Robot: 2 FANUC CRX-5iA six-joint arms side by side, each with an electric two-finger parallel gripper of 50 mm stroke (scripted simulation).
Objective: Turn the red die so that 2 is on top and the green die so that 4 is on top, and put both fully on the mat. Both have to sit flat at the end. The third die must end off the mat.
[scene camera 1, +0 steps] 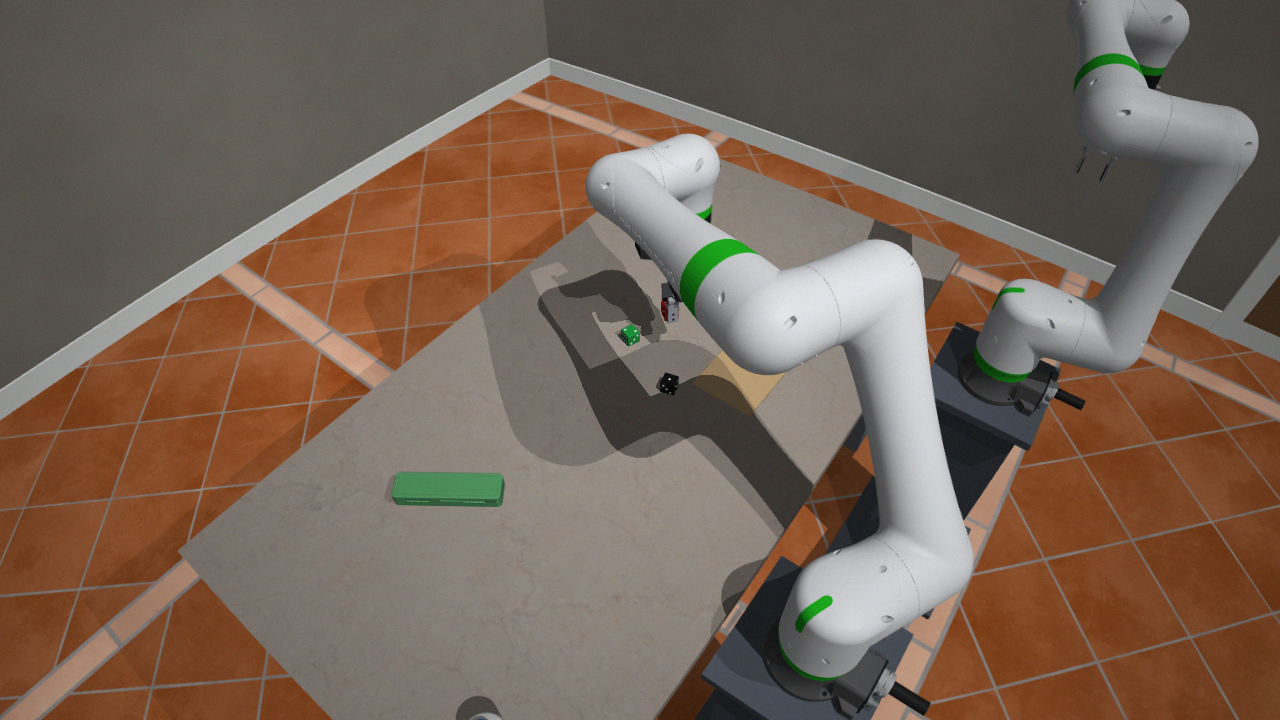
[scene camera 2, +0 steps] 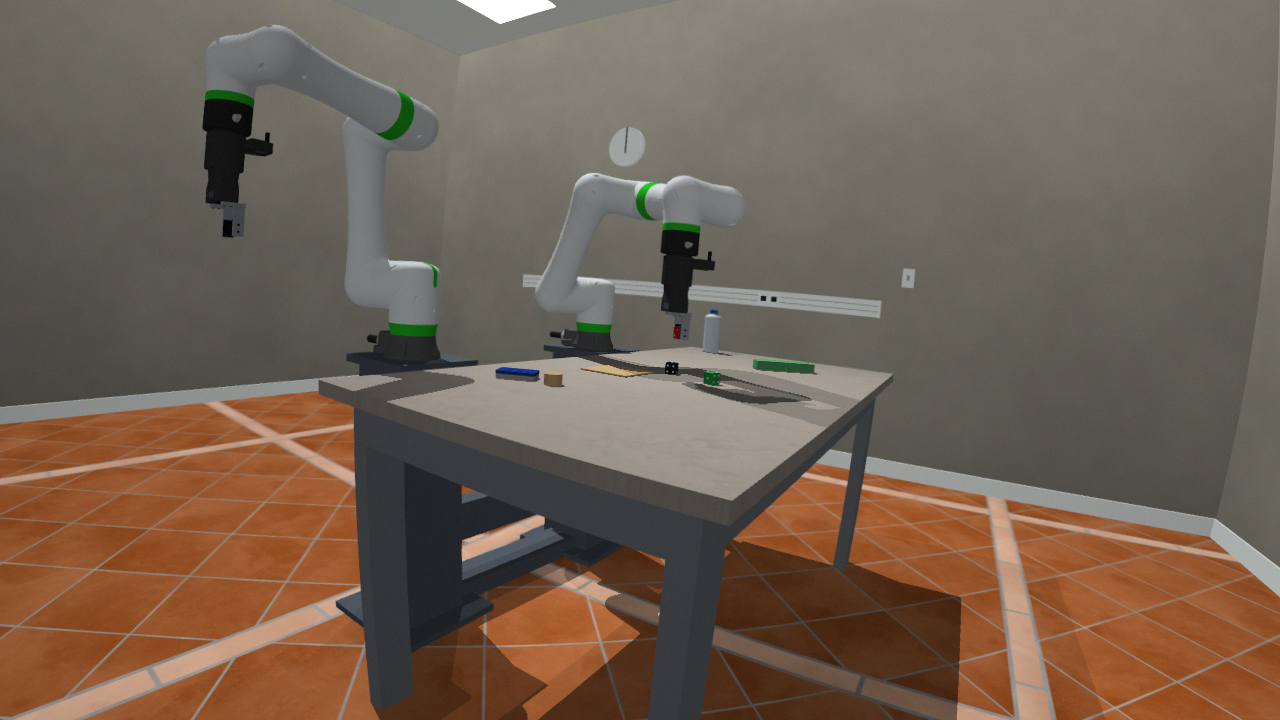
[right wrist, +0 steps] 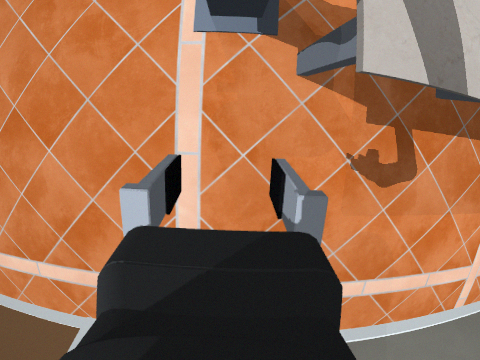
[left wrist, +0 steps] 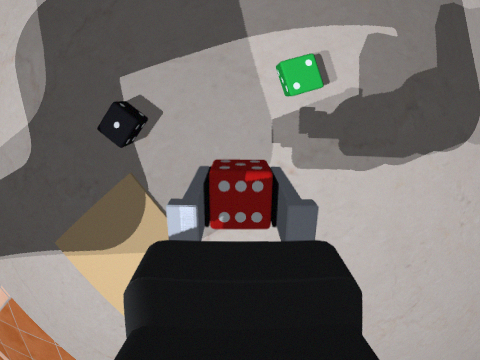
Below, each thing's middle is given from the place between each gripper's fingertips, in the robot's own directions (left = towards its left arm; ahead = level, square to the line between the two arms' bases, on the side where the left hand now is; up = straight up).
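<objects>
With the tan mat [scene camera 1: 722,378] I find my left gripper [scene camera 2: 680,338] 120 mm above it, 160 mm past it and 30 mm to the left of it. The red die [left wrist: 240,191] is right at my left hand. As for the green die [left wrist: 298,75], it is 110 mm below my left hand, 80 mm ahead of it and 30 mm to the left of it, whereas the black die [left wrist: 122,123] is 110 mm below that same left hand, 70 mm behind it and 80 mm to the left of it.
From my right hand [scene camera 2: 232,236], the tan mat is 29 cm below, 39 cm ahead and 83 cm to the left. The red die is 17 cm below my right hand, 55 cm ahead of it and 86 cm to the left of it. Counted from the right hand too, the green die is 27 cm below, 63 cm ahead and 89 cm to the left, and the black die is 27 cm below, 48 cm ahead and 94 cm to the left.
</objects>
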